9 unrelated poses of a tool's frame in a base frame.
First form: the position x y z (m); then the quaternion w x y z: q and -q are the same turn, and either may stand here.
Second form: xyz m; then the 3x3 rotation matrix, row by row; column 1 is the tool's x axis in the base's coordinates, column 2 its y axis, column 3 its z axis. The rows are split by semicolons. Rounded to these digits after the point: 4 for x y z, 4 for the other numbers.
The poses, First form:
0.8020, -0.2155, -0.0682, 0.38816, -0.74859, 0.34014, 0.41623
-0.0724, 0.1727, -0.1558, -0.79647, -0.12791, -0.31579, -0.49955
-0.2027, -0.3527, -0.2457, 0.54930, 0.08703, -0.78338, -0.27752
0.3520, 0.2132, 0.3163, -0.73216, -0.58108, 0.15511, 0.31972
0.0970, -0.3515, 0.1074, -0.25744, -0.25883, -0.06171, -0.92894
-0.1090, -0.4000, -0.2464, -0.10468, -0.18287, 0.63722, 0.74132
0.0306, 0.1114, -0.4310, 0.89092, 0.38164, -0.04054, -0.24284
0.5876, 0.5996, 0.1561, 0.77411, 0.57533, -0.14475, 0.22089
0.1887, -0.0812, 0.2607, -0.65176, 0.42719, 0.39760, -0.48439
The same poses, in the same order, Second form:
0.8020, -0.2155, -0.0682; 0.4221, -0.8324, -0.3591; -0.1861, -0.4673, 0.8643; -0.8872, -0.2980, -0.3522
-0.0724, 0.1727, -0.1558; 0.3015, -0.7150, 0.6308; 0.8765, 0.4682, 0.1118; -0.3752, 0.5193, 0.7678
-0.2027, -0.3527, -0.2457; -0.3814, 0.1685, -0.9089; -0.4412, 0.8308, 0.3392; 0.8123, 0.5304, -0.2425
0.3520, 0.2132, 0.3163; 0.7474, 0.2879, -0.5987; -0.6484, 0.1202, -0.7517; -0.1444, 0.9501, 0.2766
0.0970, -0.3515, 0.1074; -0.7335, -0.4463, 0.5126; 0.5102, -0.8598, -0.0186; 0.4491, 0.2479, 0.8584
-0.1090, -0.4000, -0.2464; -0.9112, -0.0779, -0.4045; -0.3883, -0.1660, 0.9065; -0.1377, 0.9830, 0.1210
0.0306, 0.1114, -0.4310; 0.8788, 0.4018, -0.2576; -0.4636, 0.5908, -0.6603; -0.1131, 0.6997, 0.7054
0.5876, 0.5996, 0.1561; 0.8605, -0.5085, 0.0301; 0.1754, 0.2404, -0.9547; 0.4783, 0.8268, 0.2961
0.1887, -0.0812, 0.2607; 0.2146, -0.2917, -0.9321; 0.9711, 0.1658, 0.1717; 0.1044, -0.9420, 0.3188

